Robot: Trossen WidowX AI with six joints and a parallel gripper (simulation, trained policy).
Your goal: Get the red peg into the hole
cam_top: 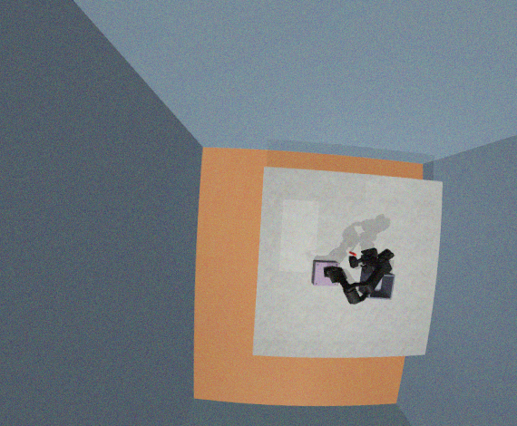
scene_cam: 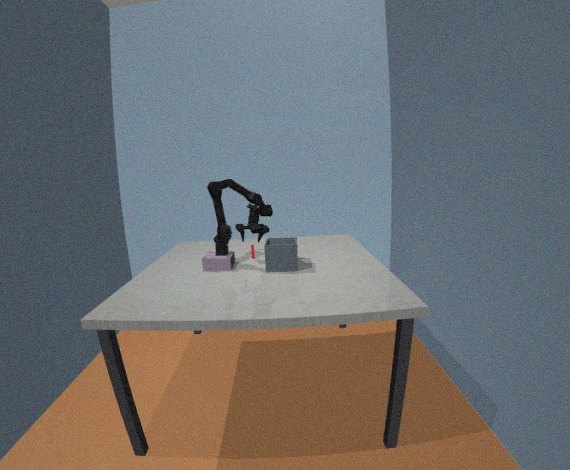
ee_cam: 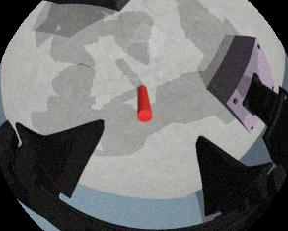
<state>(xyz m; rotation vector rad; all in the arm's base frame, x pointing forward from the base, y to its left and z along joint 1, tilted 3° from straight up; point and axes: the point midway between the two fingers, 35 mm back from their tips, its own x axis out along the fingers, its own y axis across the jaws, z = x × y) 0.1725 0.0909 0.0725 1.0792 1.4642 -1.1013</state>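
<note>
Now: the red peg 6 cm below my gripper tip, 1 cm to the right of it and 1 cm ahead of it. Also, from my gripper tip: plate: 22 cm to the right, 14 cm ahead, 5 cm below.
</note>
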